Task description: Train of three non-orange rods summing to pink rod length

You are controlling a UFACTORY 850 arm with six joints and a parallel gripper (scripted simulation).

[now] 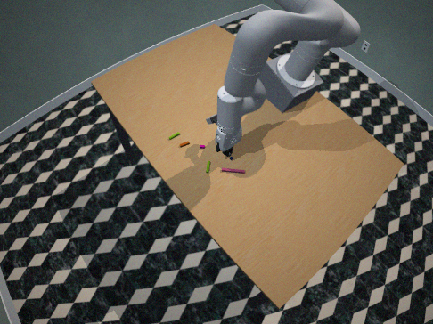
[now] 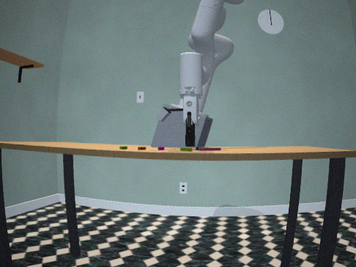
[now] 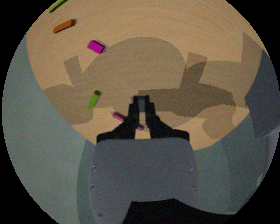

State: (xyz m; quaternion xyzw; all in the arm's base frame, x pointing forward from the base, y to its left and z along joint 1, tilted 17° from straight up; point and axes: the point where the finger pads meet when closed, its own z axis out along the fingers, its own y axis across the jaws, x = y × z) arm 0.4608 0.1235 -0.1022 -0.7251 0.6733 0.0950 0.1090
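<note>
Now: the grey rod 20 mm below my hand. From my hand the other things lie so: magenta rod: 90 mm to the right, 60 mm ahead, 30 mm below; then pink rod: 80 mm to the left, 30 mm below, 30 mm ahead; then blue rod: 30 mm to the left, 30 mm below.
</note>
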